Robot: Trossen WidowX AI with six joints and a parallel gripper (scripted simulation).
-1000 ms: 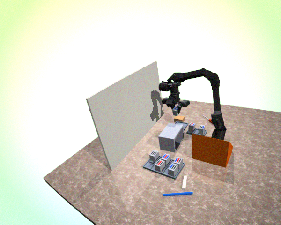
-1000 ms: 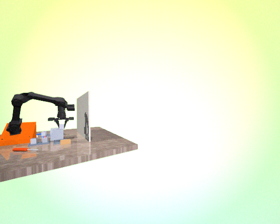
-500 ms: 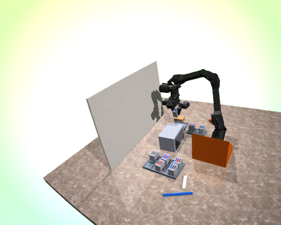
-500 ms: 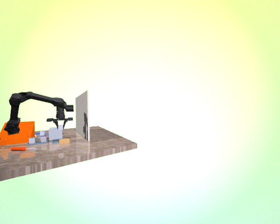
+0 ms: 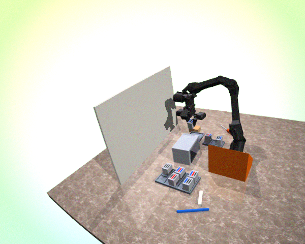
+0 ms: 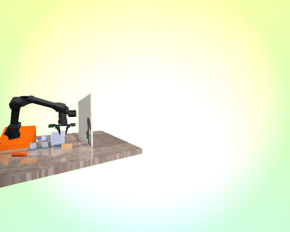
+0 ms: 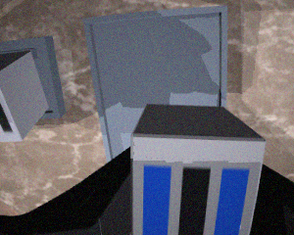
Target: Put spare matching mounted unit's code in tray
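The flat grey tray is 9 cm below my gripper tip and 1 cm behind it. Also, from my gripper tip: tan block: 9 cm to the right, 8 cm below, 2 cm ahead; grey spare: 3 cm above; grey mounted unit: 19 cm to the left, 4 cm below, 3 cm behind.
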